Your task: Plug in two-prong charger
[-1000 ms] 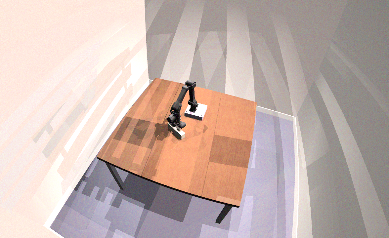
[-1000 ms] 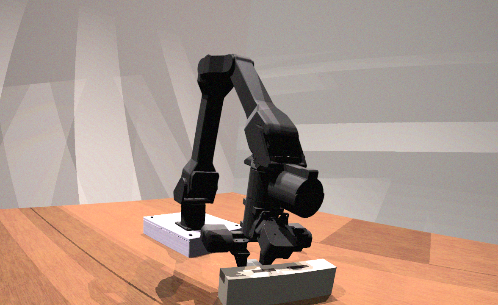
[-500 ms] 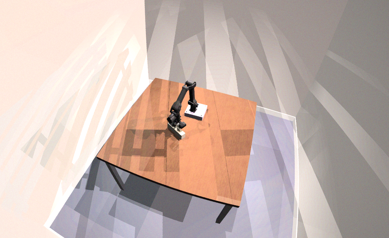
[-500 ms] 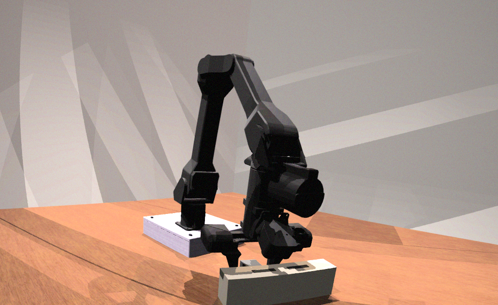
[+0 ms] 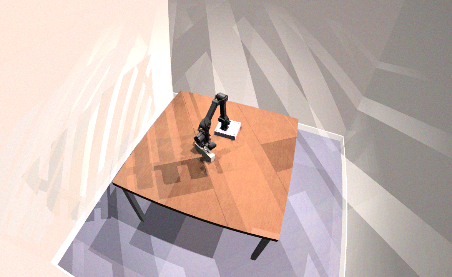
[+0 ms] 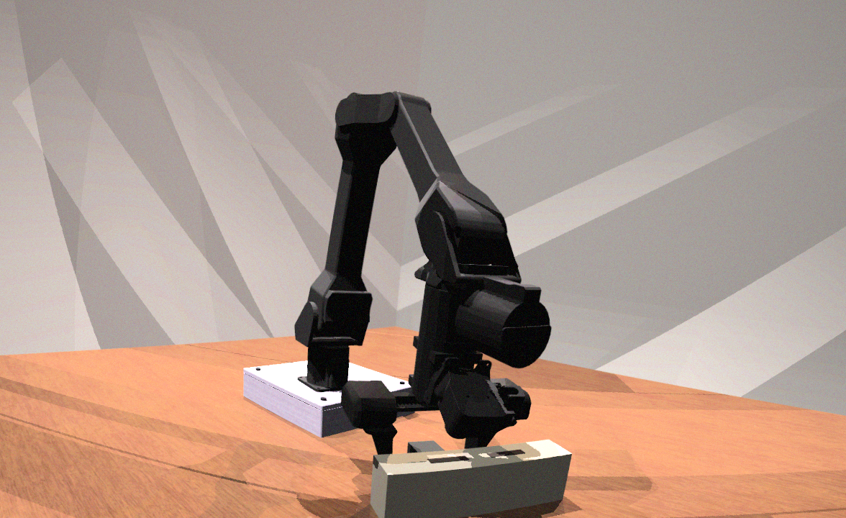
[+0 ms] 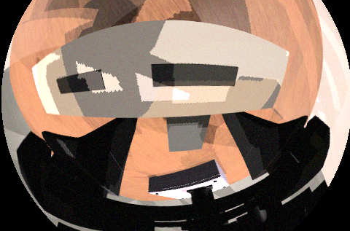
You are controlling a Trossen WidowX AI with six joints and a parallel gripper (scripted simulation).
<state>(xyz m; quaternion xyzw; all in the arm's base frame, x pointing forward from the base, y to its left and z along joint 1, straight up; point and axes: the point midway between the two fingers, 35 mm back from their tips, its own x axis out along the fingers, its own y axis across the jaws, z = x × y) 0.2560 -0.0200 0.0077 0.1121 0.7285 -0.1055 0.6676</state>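
My gripper tip is 2 cm short of the two-prong charger, 1 cm to the left of it and 1 cm below it.
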